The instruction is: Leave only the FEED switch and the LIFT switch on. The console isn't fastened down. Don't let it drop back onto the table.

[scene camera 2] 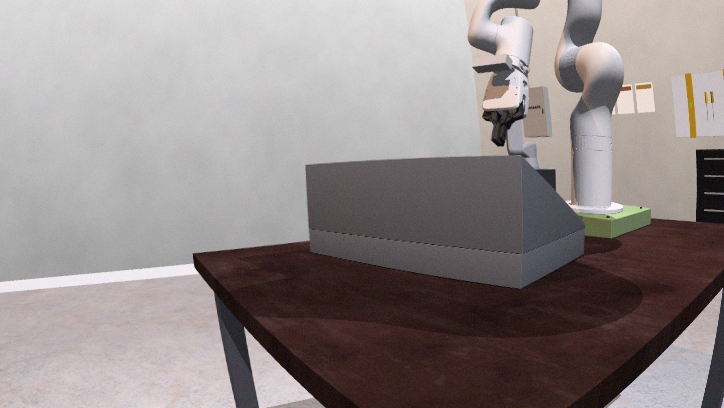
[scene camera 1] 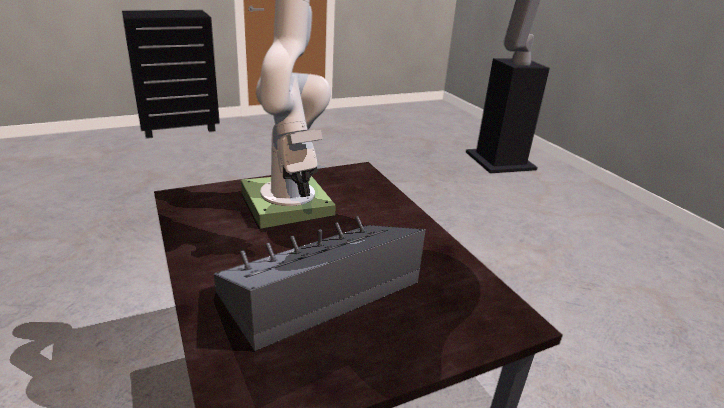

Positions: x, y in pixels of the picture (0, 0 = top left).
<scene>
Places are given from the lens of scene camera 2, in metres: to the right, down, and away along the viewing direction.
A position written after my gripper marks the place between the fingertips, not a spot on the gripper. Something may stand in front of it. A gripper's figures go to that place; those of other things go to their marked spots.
my gripper [scene camera 2: 497, 143]: 0.27, -0.12, 0.89
grey wedge-shaped console [scene camera 2: 494, 220]: 0.18, 0.02, 0.60
</scene>
